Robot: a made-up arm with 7 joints.
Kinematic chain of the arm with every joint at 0, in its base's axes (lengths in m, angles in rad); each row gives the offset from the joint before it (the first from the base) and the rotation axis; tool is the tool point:
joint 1: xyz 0 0 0.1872 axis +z
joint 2: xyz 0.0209 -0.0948 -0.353 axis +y
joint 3: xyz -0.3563 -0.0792 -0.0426 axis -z
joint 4: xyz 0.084 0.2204 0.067 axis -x
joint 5: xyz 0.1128 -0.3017 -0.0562 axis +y
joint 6: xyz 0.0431 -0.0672 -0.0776 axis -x
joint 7: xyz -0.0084 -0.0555 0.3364 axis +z
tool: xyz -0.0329 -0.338 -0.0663
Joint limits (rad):
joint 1: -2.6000..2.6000
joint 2: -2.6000..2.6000
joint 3: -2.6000..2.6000
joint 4: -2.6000..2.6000
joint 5: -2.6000..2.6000
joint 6: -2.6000..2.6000
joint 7: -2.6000..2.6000
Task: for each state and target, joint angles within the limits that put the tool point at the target. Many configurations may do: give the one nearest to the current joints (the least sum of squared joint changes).
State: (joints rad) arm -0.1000 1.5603 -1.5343 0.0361 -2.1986 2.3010 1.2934
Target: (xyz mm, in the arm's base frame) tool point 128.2 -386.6 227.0
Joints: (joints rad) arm -0.6079 1.7613 -1.7370 -0.2626 -2.5700 2.1210 1.4222
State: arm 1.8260 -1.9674 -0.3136 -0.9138 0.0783 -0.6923 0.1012
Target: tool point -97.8 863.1 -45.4
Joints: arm 1.7553 -1.9540 -0.3260 -1.0916 0.1455 -0.8447 0.0272
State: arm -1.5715 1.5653 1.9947 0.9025 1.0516 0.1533 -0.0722
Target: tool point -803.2 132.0 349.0
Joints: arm -2.2637 1.3499 1.7106 0.9121 1.1266 0.6914 -0.0613
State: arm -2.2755 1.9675 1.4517 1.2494 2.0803 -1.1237 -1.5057
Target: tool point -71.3 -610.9 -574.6
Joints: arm -1.5871 2.0507 1.0262 1.4977 1.8954 -1.3123 -1.1628
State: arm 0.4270 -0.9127 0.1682 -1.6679 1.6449 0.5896 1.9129
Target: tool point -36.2 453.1 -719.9
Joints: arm 0.2841 -0.9483 -0.3879 -1.2872 2.0488 0.4282 1.7398
